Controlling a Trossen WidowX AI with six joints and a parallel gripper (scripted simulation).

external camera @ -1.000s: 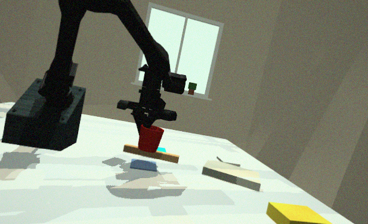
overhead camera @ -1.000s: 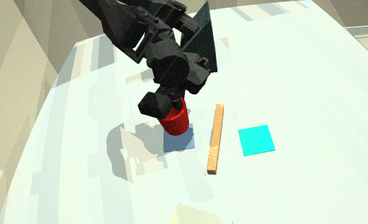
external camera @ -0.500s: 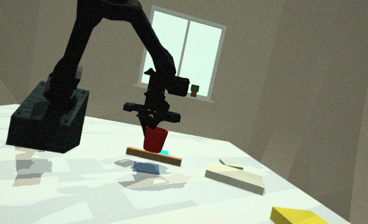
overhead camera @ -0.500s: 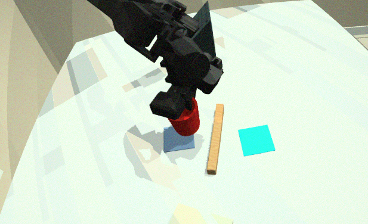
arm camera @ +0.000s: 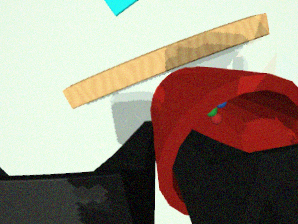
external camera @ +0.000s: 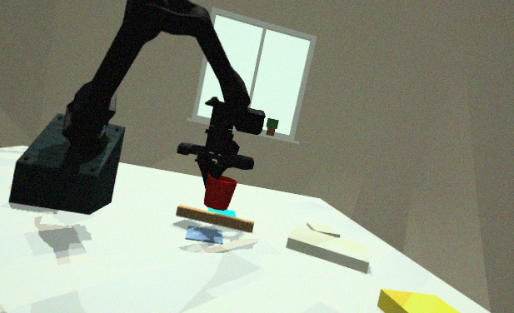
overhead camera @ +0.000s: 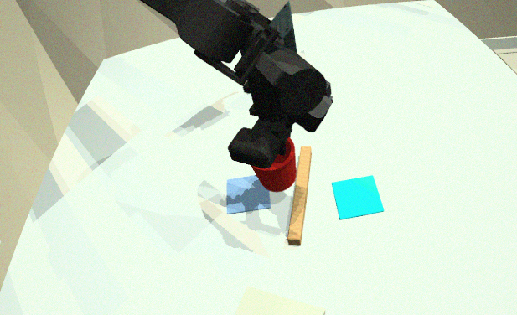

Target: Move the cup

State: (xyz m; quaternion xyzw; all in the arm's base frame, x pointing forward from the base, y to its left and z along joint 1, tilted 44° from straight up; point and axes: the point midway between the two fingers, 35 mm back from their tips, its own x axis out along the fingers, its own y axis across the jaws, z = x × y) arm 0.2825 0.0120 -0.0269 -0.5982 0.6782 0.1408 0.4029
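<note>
My gripper tip is now 8 cm above the wooden bar, 3 cm short of it and 2 cm to the right of it. From my gripper tip the other things lie so: flat grey slab 31 cm ahead, 7 cm below, 2 cm to the right; light blue pad 9 cm below, 8 cm to the right, 2 cm ahead; red cup 3 cm ahead, 1 cm to the right.
</note>
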